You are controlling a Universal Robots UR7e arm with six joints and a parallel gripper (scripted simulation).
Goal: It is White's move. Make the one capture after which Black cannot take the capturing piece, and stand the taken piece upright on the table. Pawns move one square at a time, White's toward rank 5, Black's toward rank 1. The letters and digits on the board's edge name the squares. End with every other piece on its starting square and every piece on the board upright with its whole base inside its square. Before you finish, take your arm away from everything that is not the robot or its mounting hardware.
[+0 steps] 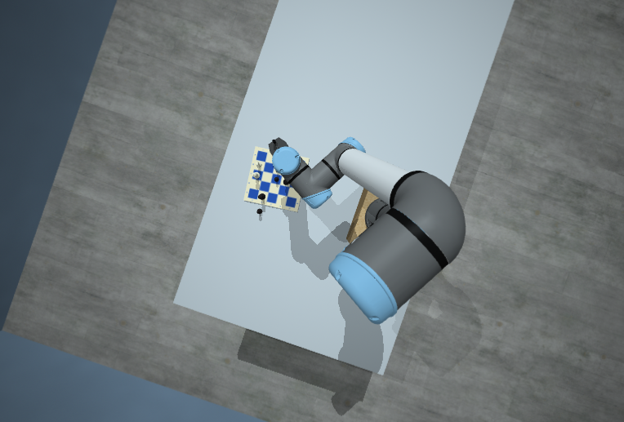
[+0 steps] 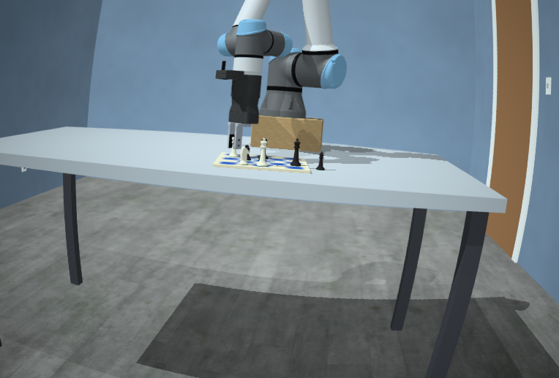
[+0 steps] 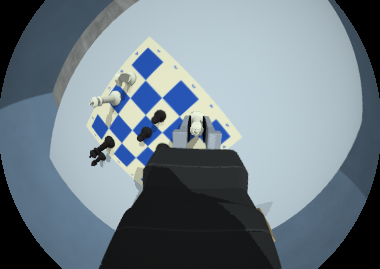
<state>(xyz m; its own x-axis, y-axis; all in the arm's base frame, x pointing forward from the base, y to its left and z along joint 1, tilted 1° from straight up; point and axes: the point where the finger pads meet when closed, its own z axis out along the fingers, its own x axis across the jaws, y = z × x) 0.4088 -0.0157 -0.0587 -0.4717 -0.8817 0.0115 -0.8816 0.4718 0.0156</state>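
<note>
My hand is 1 cm above the white pawn-like piece. Round my hand: tall black piece 4 cm ahead, 17 cm to the left, 1 cm below.
</note>
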